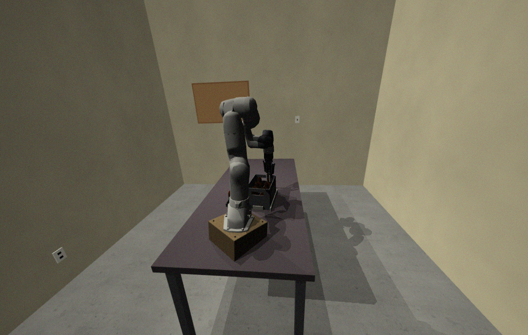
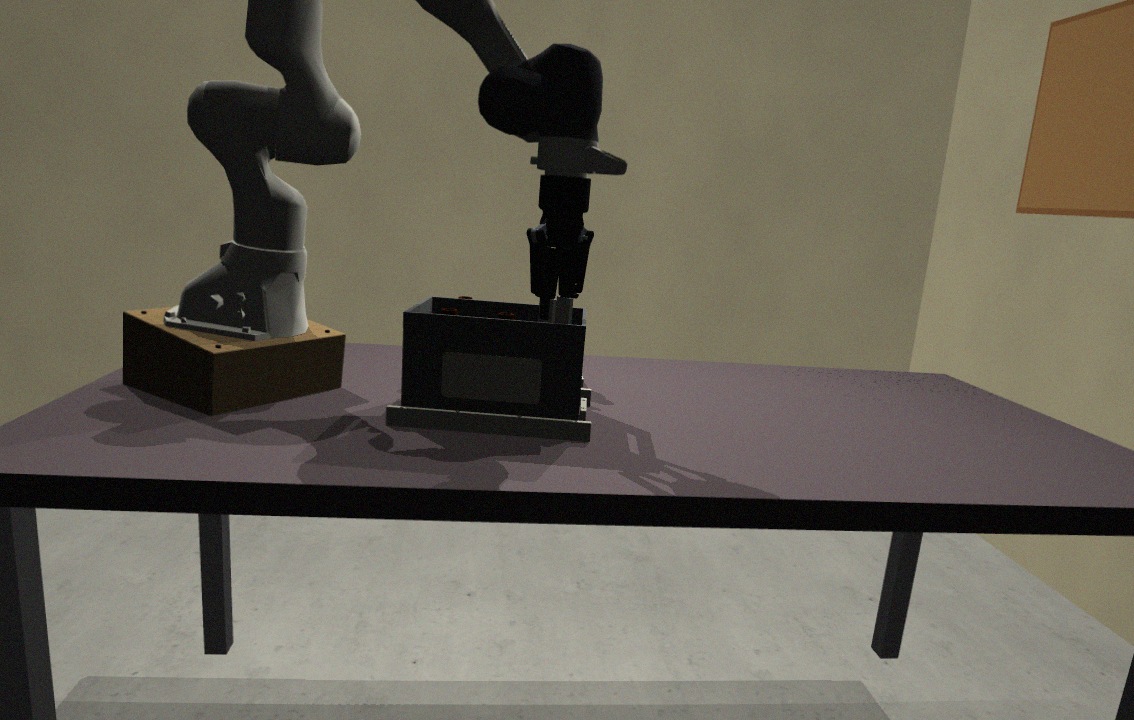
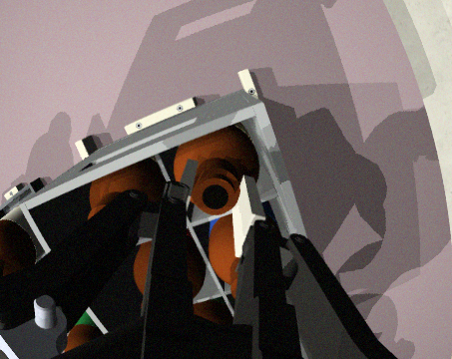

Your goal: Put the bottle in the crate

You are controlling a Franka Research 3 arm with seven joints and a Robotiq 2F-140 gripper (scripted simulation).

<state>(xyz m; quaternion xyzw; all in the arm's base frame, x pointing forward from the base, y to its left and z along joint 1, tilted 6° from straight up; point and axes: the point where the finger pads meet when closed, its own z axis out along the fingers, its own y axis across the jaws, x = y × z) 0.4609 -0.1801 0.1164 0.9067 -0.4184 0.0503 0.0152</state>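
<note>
My hand is 90 mm past the glass bottle, 20 mm to the right of it and 90 mm above it. The rest, counted from my hand: dark crate: 80 mm behind, 60 mm to the left, 90 mm below; then grey tray: 40 mm behind, 290 mm to the left, 160 mm below.
</note>
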